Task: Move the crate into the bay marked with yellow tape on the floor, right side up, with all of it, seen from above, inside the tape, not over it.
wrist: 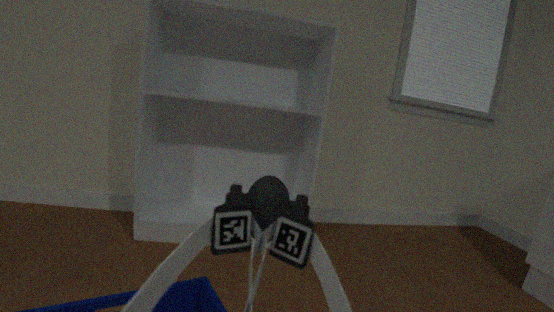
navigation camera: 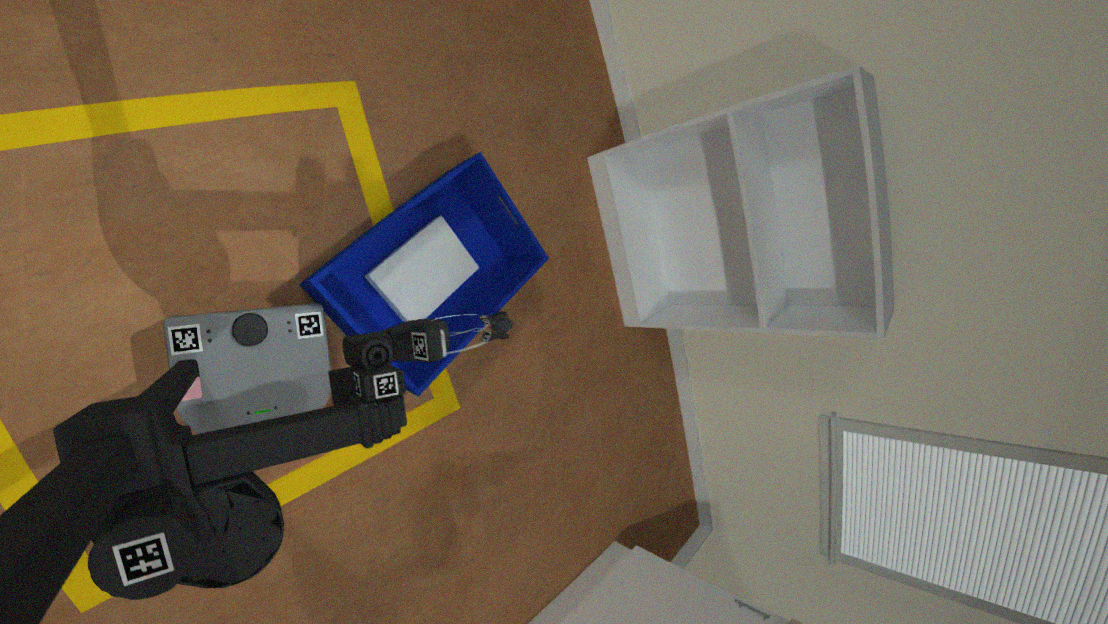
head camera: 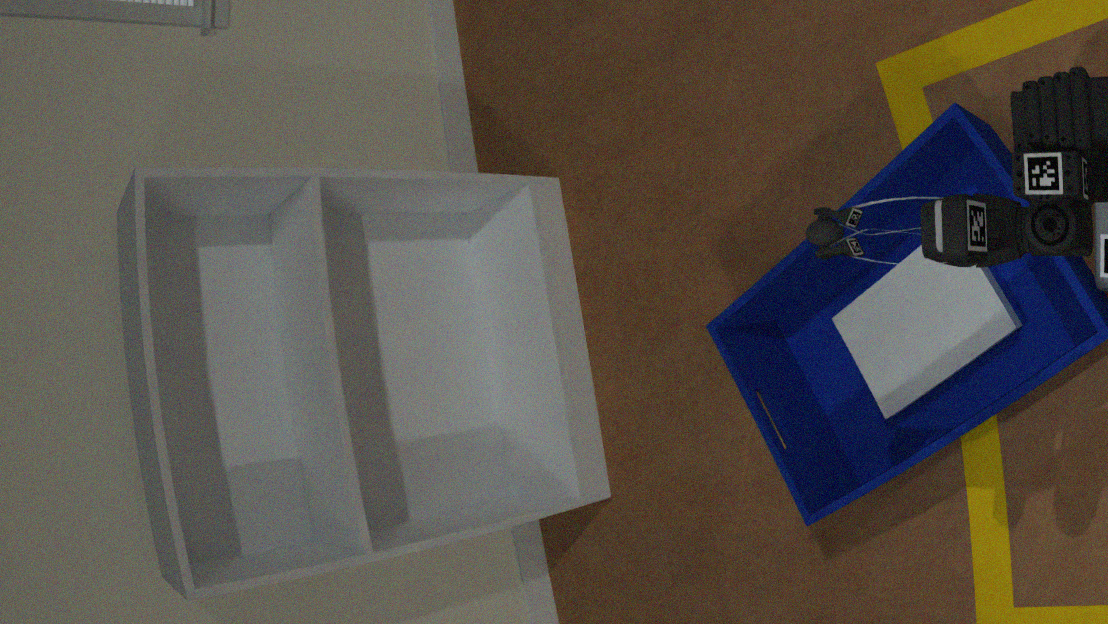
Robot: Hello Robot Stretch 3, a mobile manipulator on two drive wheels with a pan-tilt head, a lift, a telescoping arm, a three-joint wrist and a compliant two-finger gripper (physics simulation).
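Places are measured from the robot's base along level axes (x left, y ahead, z down), in centimetres.
Pixels of known places: gripper, fingertip midpoint: (wrist: 268, 196) (navigation camera: 510, 323) (head camera: 808, 233); robot's base, link origin: (navigation camera: 250, 327).
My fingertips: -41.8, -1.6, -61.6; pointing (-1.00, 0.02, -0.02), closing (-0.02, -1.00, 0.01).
Note:
Ahead of a thing's pixels: the offset from my fingertips to its middle, as dx, dy, dz. "spot": to the spot under its first point.
The blue crate {-7.5, +13.4, +50.6} (head camera: 814, 449) (navigation camera: 496, 232) (wrist: 190, 295) stands upright on the floor, with a flat white box {-7.5, +13.3, +57.1} (head camera: 922, 325) (navigation camera: 424, 267) inside. It sits askew across one side of the yellow tape {spot: +6.9, +45.0, +61.5} (head camera: 988, 503) (navigation camera: 362, 147): one end is inside the bay, the other sticks out toward the shelf unit. My gripper (head camera: 828, 232) (navigation camera: 500, 325) (wrist: 268, 196) is shut and empty. The wrist hangs over the crate, and the fingertips show just past its long side wall, pointing toward the shelf unit. In the wrist view part of the crate shows at the lower left.
A white shelf unit (head camera: 585, 341) (navigation camera: 742, 209) (wrist: 232, 104) stands against the wall beyond the crate's outer end. My grey base (navigation camera: 286, 375) is inside the bay, close to the crate's near end. A pale piece of furniture (navigation camera: 628, 592) stands near the room's corner. A window {spot: -160.5, -98.8, -55.0} (wrist: 452, 55) is in the wall.

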